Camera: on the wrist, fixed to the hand. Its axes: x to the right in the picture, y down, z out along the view.
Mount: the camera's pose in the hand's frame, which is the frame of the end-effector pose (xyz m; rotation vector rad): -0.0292 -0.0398 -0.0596 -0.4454 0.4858 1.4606
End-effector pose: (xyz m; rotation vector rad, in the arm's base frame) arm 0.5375 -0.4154 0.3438 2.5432 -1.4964 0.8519
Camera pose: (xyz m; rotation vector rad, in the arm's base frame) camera 0.5342 -0.3521 0.3881 0.5562 -2.7215 0.8763
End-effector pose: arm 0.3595 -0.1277 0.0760 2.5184 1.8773 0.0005
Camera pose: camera 0.3130 -0.1443 0.1356 2.9259 -0.3359 0.9068
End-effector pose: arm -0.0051 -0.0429 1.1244 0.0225 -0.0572 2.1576
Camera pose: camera 0.0446 -0.0422 1.0651 0.8067 0.2609 -2.5146
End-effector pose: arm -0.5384 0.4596 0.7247 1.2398 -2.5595 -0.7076
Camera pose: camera -0.4702 0.4417 0.7565 -0.5905 -1.9532 -0.4345
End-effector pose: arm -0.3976 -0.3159 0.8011 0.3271 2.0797 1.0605
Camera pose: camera -0.4171 -0.3906 0.8069 -1.3045 -1.3830 -2.0882
